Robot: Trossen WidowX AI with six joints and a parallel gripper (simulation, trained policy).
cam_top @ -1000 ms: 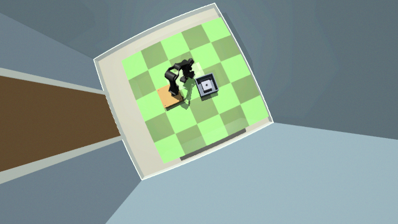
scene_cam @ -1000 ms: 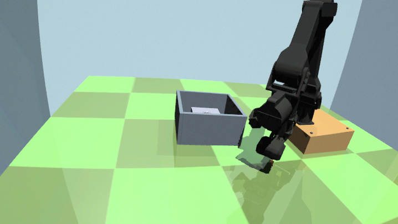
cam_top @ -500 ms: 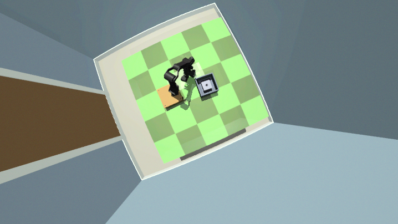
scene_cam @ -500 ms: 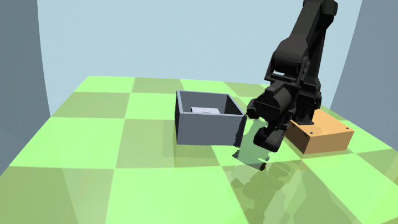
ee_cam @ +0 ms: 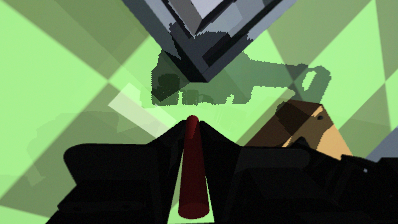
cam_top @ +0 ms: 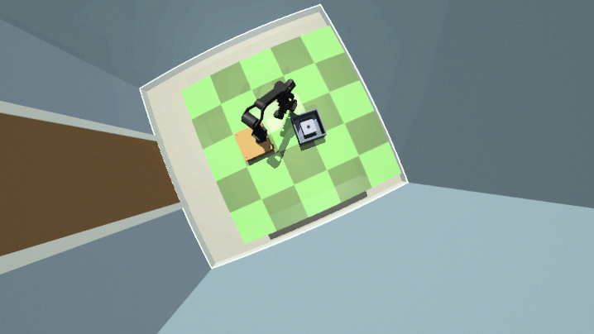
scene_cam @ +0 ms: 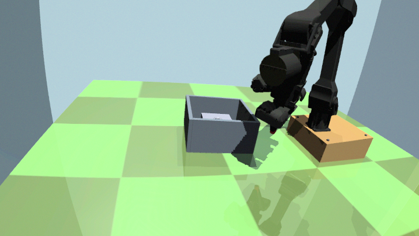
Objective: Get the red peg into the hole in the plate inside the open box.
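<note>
The light plate is 13 cm to the right of my gripper tip, 12 cm ahead of it and 5 cm below it. The rest, counted from my gripper tip: red peg 3 cm above, 1 cm to the left; then grey box 13 cm to the right, 12 cm ahead, 7 cm below.
</note>
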